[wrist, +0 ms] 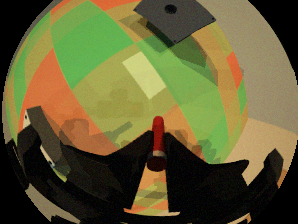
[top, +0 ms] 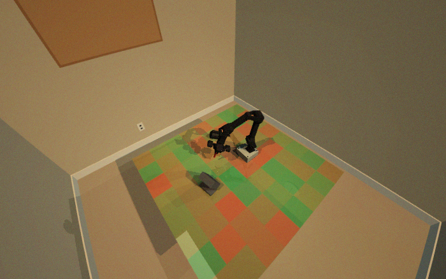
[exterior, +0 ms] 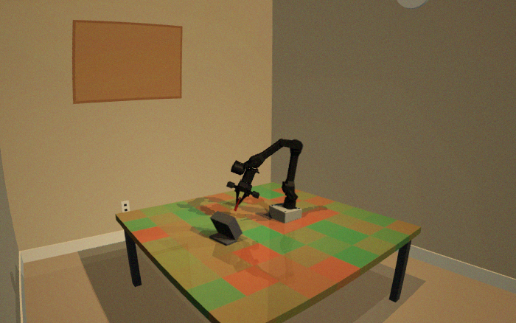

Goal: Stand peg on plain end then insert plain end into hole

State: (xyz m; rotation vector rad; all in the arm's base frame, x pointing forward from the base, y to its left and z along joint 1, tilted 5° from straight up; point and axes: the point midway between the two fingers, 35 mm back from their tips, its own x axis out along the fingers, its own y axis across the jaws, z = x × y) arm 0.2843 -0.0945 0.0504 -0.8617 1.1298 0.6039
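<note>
Right now my gripper tip is 170 mm to the right of the dark sloped panel, 160 mm short of it and 30 mm above it. Also, from my gripper tip: red peg 20 mm above, 10 mm behind.
</note>
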